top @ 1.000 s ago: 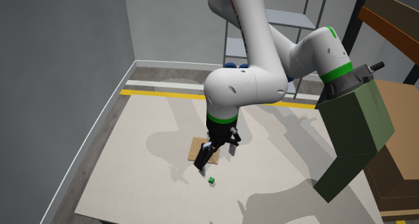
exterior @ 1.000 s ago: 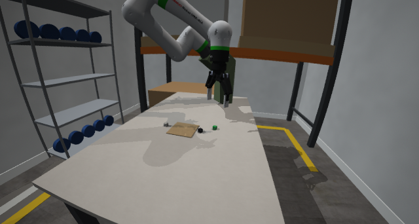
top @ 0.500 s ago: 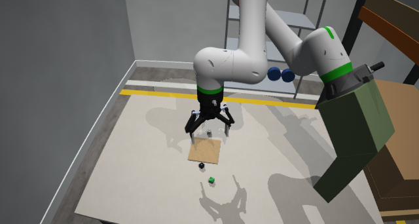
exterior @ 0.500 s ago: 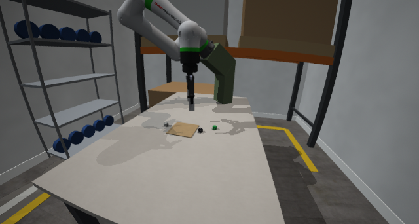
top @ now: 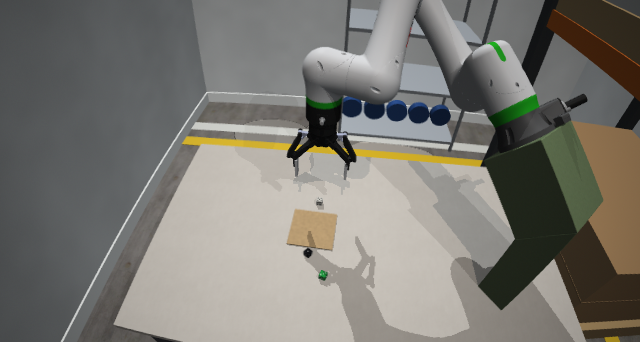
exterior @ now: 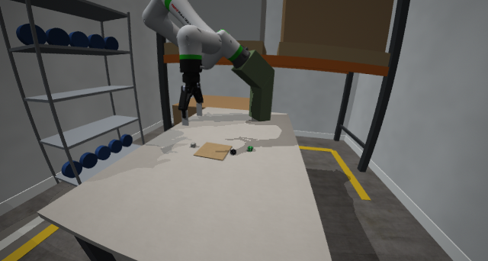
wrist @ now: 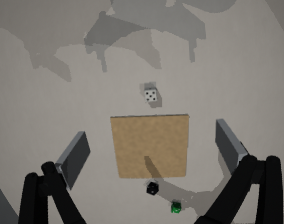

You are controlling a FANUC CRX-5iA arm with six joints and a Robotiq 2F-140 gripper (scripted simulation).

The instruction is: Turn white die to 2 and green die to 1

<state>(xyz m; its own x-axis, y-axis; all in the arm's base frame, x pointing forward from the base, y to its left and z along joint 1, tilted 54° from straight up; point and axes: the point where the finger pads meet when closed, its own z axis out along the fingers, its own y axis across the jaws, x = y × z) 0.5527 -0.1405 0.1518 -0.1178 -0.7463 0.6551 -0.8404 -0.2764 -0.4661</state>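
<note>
My hand is 10 mm to the left of the white die and 140 mm above it. Also, from my hand: mat (30 mm ahead, 100 mm to the left, 150 mm below); then black die (50 mm ahead, 200 mm to the left, 140 mm below); then green die (10 mm ahead, 270 mm to the left, 140 mm below).
</note>
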